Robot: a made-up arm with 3 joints.
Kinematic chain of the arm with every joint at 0, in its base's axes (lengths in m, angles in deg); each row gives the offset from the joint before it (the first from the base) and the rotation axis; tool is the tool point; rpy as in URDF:
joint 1: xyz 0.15 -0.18 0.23 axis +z
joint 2: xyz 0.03 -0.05 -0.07 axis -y
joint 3: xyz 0 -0.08 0.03 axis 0.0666 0.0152 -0.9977
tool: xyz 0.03 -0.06 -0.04 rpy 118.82 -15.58 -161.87
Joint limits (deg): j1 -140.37..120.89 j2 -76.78..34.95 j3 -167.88..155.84
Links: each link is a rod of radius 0.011 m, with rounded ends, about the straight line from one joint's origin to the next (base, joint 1, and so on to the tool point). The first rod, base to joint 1, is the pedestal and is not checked.
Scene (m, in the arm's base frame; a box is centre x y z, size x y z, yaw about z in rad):
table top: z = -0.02
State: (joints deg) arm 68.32 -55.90 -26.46
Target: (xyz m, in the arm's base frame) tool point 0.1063 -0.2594 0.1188
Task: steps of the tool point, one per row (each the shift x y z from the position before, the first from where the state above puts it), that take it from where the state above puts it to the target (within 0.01 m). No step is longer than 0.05 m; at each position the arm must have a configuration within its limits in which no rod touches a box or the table.
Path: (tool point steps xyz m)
1: -0.0144 -0.0349 -0.0052
2: -0.0217 -0.0292 -0.0039
3: -0.0269 -0.0219 -0.0022
4: -0.0300 -0.0141 -0.0007
5: -0.0310 -0.0061 0.0010
6: -0.0298 0.0014 0.0025
7: -0.0271 0.0080 0.0042
8: -0.0233 0.0133 0.0056
9: -0.0187 0.0176 0.0068

